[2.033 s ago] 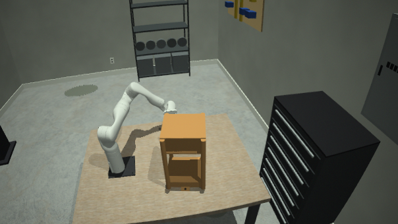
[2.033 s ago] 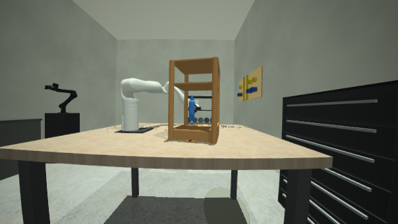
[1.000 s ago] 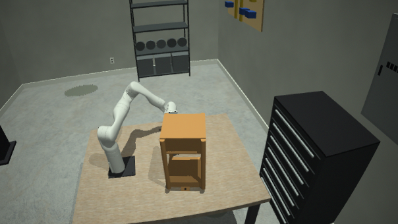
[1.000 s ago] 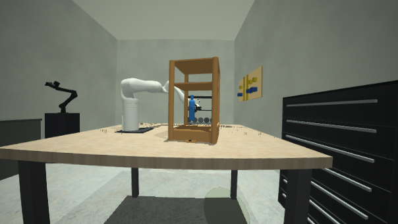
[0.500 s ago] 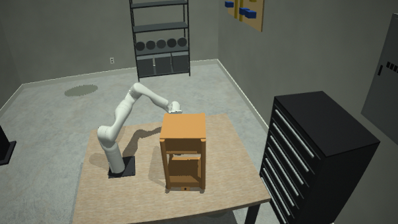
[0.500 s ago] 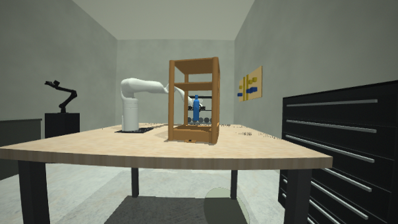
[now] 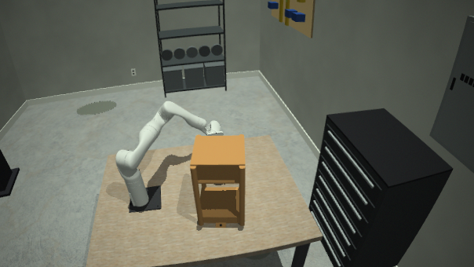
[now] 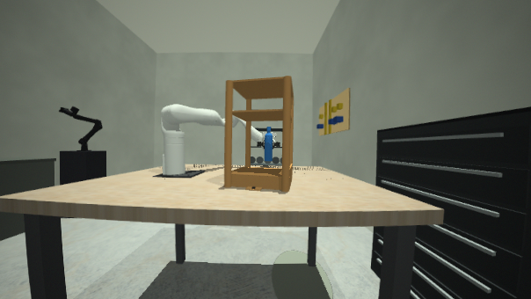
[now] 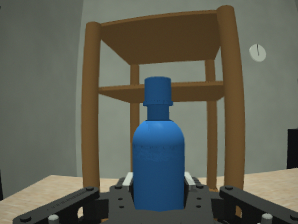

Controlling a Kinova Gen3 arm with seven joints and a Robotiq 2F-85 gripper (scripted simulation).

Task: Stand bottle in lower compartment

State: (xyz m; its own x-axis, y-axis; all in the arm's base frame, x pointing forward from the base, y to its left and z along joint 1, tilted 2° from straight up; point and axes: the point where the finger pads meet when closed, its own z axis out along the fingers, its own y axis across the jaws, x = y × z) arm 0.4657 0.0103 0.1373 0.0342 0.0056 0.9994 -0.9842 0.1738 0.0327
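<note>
The wooden shelving unit is 20 cm to the right of my hand, 5 cm behind it and 3 cm above it. Round my hand: blue bottle 3 cm above.
</note>
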